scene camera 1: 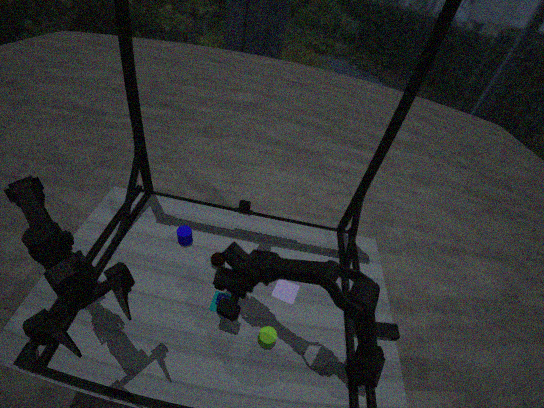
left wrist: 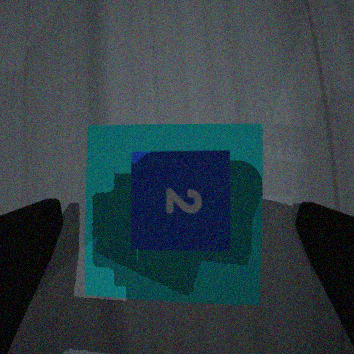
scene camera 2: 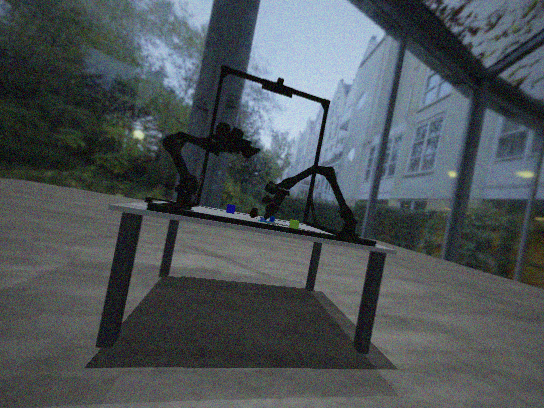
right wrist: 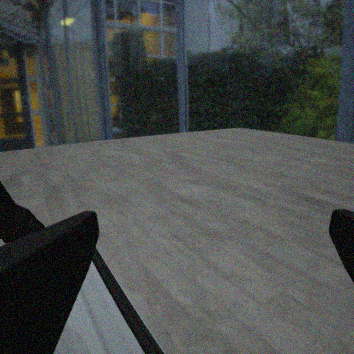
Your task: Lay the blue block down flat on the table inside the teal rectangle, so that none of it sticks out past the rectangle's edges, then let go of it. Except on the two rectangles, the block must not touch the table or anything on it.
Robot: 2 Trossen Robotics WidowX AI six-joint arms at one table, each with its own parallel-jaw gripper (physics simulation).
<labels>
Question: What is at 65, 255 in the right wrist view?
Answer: The right gripper.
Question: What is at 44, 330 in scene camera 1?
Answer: The right gripper.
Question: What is the right gripper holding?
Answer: Nothing.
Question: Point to a blue block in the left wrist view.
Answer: At 180, 200
</labels>
